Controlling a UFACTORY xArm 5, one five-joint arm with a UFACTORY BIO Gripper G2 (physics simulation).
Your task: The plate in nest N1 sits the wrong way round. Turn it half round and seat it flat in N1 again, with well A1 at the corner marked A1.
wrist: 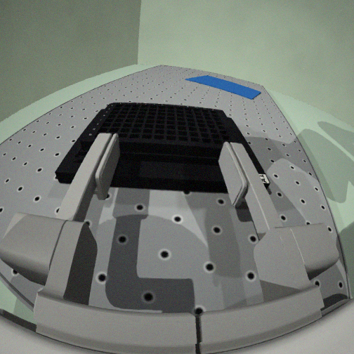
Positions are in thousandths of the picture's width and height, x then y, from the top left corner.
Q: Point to a black nest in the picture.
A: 363, 490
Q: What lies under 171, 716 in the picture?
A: The gripper.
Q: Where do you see a black well plate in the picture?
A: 445, 374
